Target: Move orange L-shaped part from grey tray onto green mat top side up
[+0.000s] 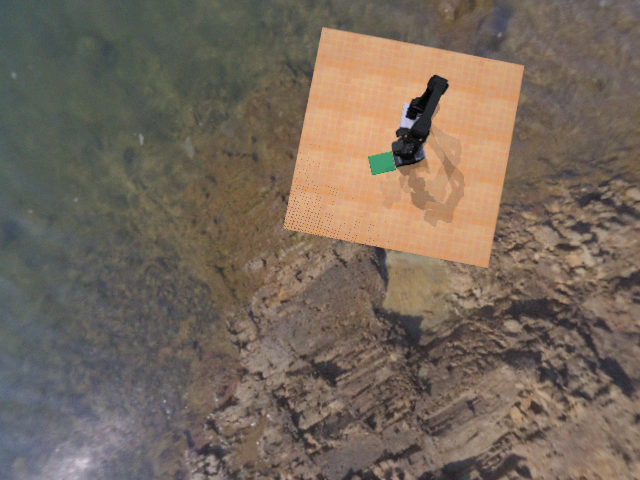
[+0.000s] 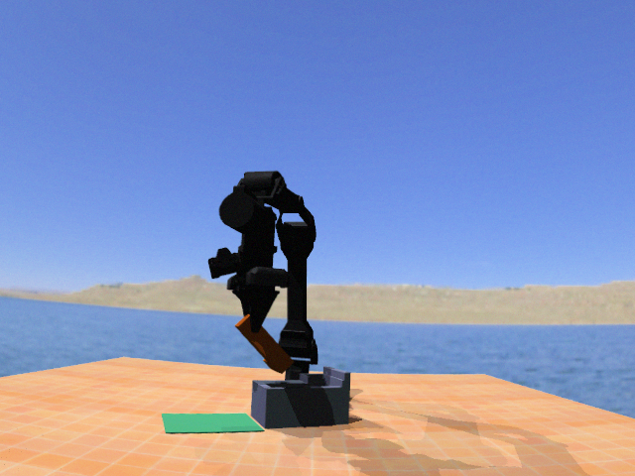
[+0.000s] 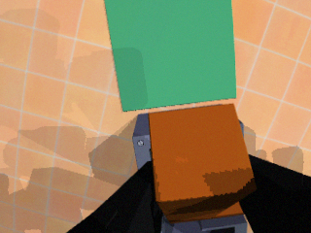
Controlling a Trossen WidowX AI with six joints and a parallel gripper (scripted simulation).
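The green mat lies 17 cm below my gripper tip, 6 cm to the right of it and 2 cm ahead of it. The rest, counted from my gripper tip: orange L-shaped part (3 cm below, 3 cm behind, 2 cm to the left).
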